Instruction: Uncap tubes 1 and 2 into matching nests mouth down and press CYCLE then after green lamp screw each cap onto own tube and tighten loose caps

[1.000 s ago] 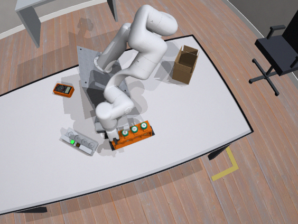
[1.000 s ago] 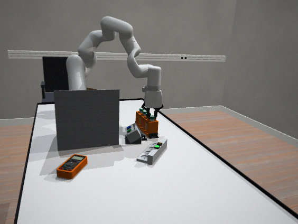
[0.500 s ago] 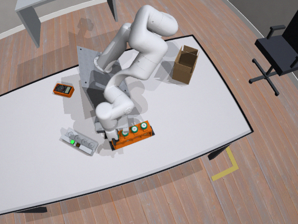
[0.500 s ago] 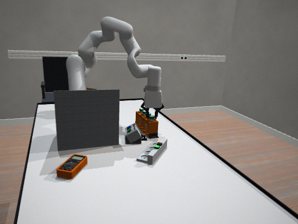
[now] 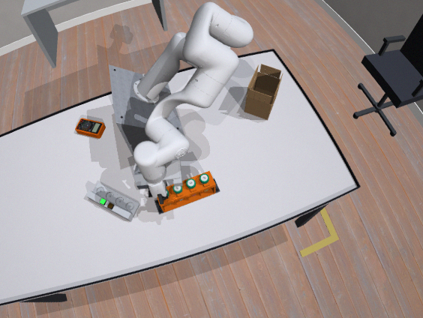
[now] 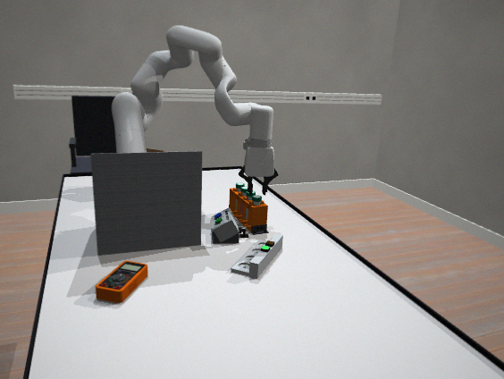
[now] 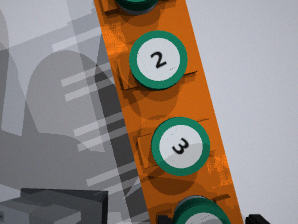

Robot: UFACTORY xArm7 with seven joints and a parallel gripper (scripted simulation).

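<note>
Right now the green key is 150 mm behind my hand, 60 mm to the right of it and 80 mm below it. From my hand the other things lie so: orange multimeter 470 mm behind, 280 mm to the right, 130 mm below; then grey key housing 130 mm behind, 40 mm to the right, 100 mm below; then blue key 150 mm behind, 10 mm to the right, 80 mm below.
</note>
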